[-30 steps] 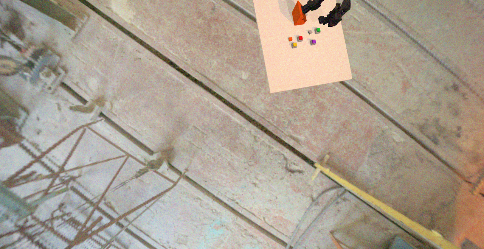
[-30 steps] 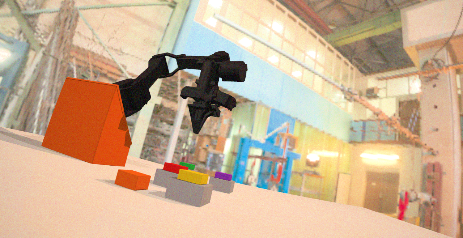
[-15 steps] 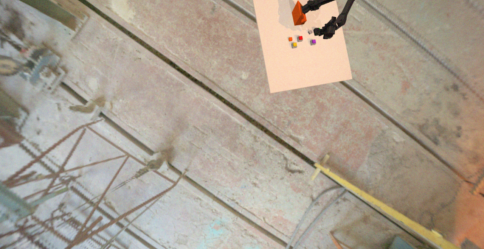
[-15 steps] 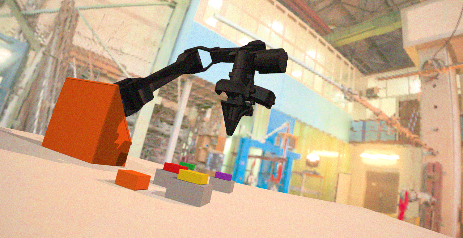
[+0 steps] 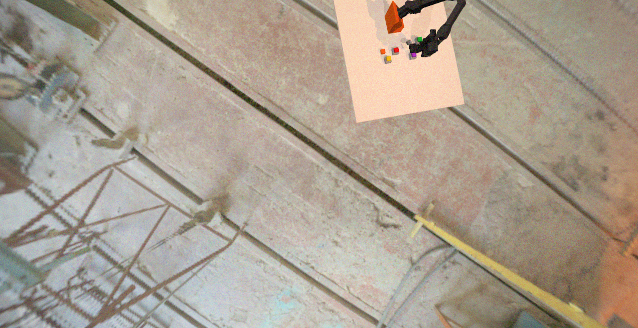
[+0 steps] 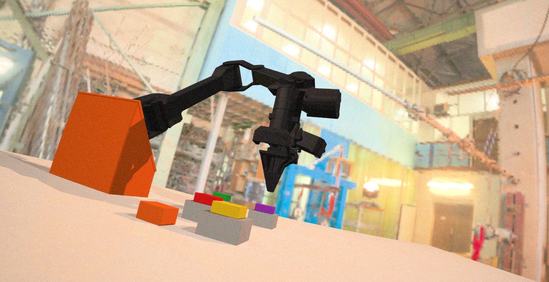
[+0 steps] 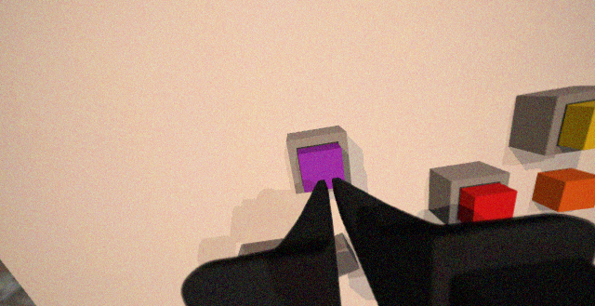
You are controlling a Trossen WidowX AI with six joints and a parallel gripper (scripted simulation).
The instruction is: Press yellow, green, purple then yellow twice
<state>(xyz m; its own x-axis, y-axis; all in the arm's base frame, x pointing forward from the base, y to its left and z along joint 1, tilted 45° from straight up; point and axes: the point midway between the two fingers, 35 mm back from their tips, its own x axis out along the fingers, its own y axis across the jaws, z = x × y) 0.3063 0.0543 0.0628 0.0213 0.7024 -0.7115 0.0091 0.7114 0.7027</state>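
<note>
The purple button lies 30 mm below my gripper tip. Also, from my gripper tip: red button 130 mm to the right, 60 mm behind, 30 mm below; then green button 120 mm behind, 80 mm to the left, 30 mm below; then small grey block 120 mm behind, 50 mm below.
</note>
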